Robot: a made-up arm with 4 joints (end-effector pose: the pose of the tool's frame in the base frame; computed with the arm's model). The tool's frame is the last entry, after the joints. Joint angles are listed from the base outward.
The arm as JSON. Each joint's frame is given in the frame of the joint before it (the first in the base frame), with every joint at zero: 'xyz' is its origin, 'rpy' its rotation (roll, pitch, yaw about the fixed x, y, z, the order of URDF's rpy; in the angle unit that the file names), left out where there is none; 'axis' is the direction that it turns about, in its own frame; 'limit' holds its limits. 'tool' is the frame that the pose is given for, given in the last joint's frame.
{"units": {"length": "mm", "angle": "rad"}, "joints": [
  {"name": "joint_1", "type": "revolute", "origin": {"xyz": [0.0, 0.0, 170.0]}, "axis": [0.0, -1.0, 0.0], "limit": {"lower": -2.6, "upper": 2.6}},
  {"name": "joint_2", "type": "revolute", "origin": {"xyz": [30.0, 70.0, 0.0]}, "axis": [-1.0, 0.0, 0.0], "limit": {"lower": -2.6, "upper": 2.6}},
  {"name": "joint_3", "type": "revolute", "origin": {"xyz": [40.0, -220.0, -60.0]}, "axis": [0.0, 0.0, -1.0], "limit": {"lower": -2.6, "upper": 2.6}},
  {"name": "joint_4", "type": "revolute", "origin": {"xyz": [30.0, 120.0, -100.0]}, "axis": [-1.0, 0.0, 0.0], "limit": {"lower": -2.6, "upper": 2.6}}
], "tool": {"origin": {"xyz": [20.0, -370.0, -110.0]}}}
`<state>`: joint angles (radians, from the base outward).
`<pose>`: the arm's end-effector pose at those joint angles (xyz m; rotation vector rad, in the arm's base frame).
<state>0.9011 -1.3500 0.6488 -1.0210</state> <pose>0.3463 0.5388 0.0517 2.4105 -0.2810 0.2584</pose>
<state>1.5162 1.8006 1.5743 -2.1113</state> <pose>-0.3337 -0.2778 0.6635 -0.3147 -2.9029 0.8147</pose>
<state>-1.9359 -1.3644 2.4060 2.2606</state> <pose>-0.4544 -0.2143 0.1141 -0.2252 -1.8380 -0.6003</pose>
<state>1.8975 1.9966 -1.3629 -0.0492</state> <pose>-0.4062 -0.1009 0.3694 -1.4324 -0.0929 -0.7393</pose>
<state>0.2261 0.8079 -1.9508 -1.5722</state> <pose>-0.1184 -0.4920 -0.0408 0.4007 1.6319 0.7622</pose>
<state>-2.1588 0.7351 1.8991 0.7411</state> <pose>0.2030 -0.0682 0.2284 -2.5193 1.0638 -0.1072</pose>
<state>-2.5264 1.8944 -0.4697 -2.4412</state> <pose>0.0161 -0.2996 0.3203 -0.1335 2.8103 -0.8568</pose>
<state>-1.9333 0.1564 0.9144 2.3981</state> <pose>0.0429 0.0319 -0.2231 1.8256 -1.2421 -1.6896</pose>
